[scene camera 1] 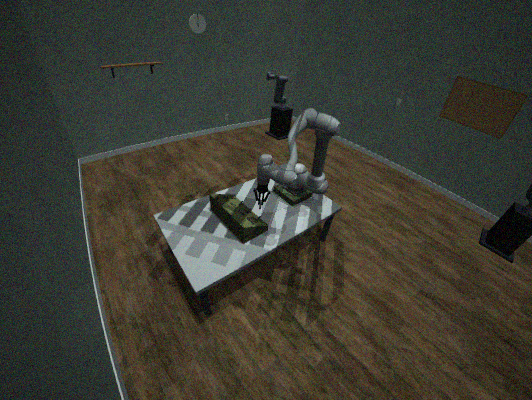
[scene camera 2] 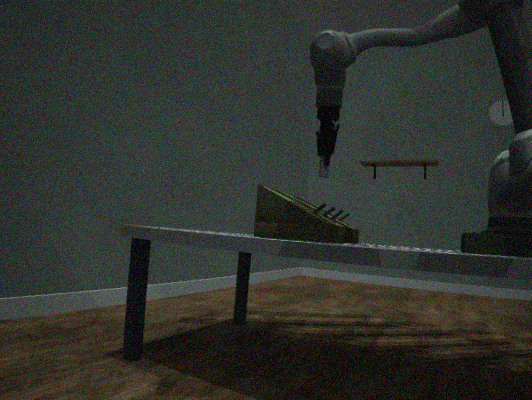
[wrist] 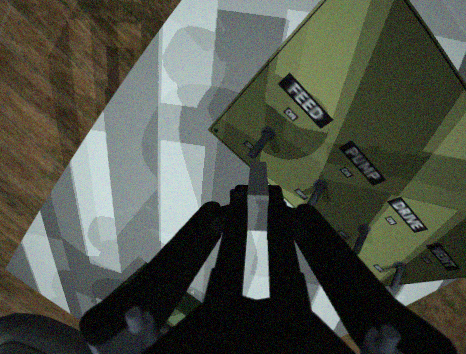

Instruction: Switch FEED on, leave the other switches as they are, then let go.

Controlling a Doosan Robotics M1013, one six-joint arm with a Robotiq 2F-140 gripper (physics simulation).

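Pixels of known places: gripper, fingertip midpoint: [scene camera 1: 260,207] [scene camera 2: 323,176] [wrist: 258,175]; arm's base at its link origin: [scene camera 1: 294,188] [scene camera 2: 513,236].
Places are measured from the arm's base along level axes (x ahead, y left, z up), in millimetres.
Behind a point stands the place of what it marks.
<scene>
A green sloped switch box [scene camera 1: 231,212] {x 782, y 37, z 106 mm} [scene camera 2: 295,220] {x 665, y 236, z 2 mm} [wrist: 385,75] {x 765, y 134, z 98 mm} stands on the table. In the wrist view, the FEED label [wrist: 305,100] {x 692, y 168, z 63 mm} is at its upper left. The FEED lever [wrist: 261,142] {x 613, y 168, z 54 mm} leans toward the box's low edge, away from its ON mark, parallel to the PUMP lever [wrist: 318,192] {x 618, y 48, z 50 mm}, the DRIVE lever [wrist: 361,238] {x 615, y -70, z 51 mm} and a fourth lever [wrist: 397,276] {x 613, y -189, z 53 mm}, whose label is blurred. My gripper [scene camera 1: 260,206] {x 603, y 166, z 156 mm} [scene camera 2: 324,176] {x 603, y 166, z 156 mm} [wrist: 258,175] {x 603, y 166, z 156 mm} is shut and empty. It hangs above the box's low side, apart from the levers; its tips appear just below the FEED lever in the wrist view.
The table [scene camera 1: 205,275] {x 1182, y 312, z -61 mm} [scene camera 2: 200,237] {x 907, y 400, z -76 mm} has striped shadows across its top. A low green block [scene camera 1: 295,197] {x 98, y 104, z 0 mm} lies near the arm's base. The arm [scene camera 1: 315,120] {x 147, y 182, z 783 mm} [scene camera 2: 330,55] {x 533, y 385, z 470 mm} reaches over the table. A wall shelf [scene camera 1: 131,65] [scene camera 2: 400,163] is far behind.
</scene>
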